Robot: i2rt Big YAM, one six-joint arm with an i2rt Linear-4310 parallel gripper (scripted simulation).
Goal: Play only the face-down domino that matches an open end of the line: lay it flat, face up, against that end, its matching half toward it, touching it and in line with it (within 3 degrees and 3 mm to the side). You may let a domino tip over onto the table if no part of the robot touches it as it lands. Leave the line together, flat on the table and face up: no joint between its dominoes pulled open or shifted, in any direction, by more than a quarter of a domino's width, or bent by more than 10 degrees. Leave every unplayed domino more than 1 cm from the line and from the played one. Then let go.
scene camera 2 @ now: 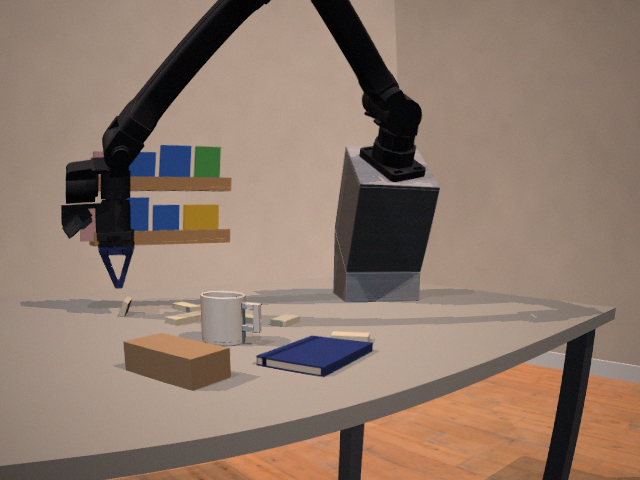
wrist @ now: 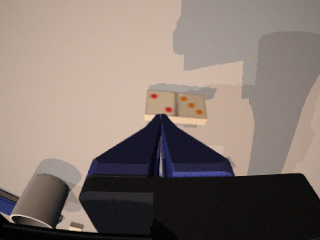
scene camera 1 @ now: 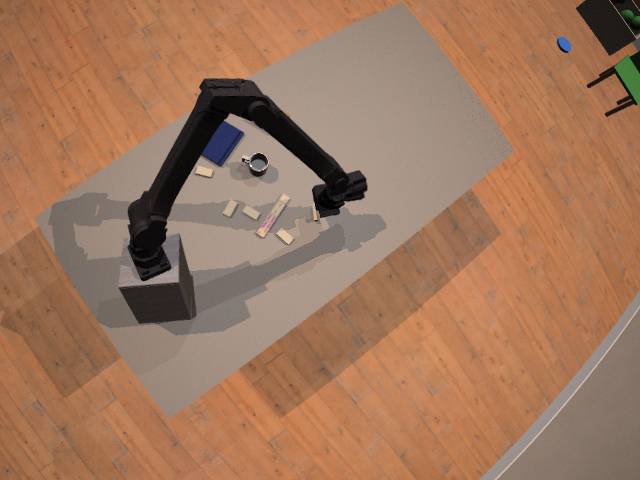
Labels:
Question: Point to a brown box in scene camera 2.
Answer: At 186, 363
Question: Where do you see a cream domino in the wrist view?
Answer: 186, 108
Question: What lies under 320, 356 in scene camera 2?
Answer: A blue book.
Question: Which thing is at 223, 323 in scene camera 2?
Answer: A white mug.

